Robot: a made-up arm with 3 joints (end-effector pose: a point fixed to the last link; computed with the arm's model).
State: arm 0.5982 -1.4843 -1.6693
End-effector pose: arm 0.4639 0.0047 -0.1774 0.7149 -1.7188 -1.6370
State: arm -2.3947 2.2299 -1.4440
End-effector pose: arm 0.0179 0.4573 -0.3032 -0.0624 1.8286 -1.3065
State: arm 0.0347 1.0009 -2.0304
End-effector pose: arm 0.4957 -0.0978 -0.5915 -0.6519 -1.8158 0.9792
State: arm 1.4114 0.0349 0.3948
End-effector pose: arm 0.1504 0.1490 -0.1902 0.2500 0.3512 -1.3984
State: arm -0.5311 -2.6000 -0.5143
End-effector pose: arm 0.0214 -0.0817 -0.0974 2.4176 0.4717 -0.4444
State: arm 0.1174 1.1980 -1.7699
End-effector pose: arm 0.3921 -0.2271 -0.5929 -0.9334 -1.4621 0.9593
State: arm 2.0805 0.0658 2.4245
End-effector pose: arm -0.0604 -0.5042 0.0589 2.3012 1.3885 -0.9134
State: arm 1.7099 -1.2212 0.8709
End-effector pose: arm -0.2386 0.0896 -0.0565 1.3567 -0.3729 -0.9056
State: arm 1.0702 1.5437 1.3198
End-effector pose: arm 0.4023 0.1386 -0.5028 -0.6740 1.7766 -1.7701
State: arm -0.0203 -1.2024 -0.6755
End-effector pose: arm 0.0176 0.2467 -0.2412 1.1592 -0.5788 -0.3879
